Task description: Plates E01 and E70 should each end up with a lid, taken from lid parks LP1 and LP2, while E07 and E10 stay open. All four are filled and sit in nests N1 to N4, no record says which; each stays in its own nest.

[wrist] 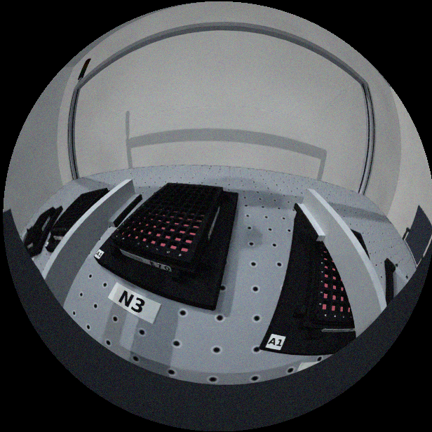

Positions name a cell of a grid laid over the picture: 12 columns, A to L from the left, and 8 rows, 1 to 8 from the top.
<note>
In view: a black plate (J6), a black plate (C4), a black plate (E5), a black nest n3 (F6), a black nest N4 (I6) and a n3 label (E6).
</note>
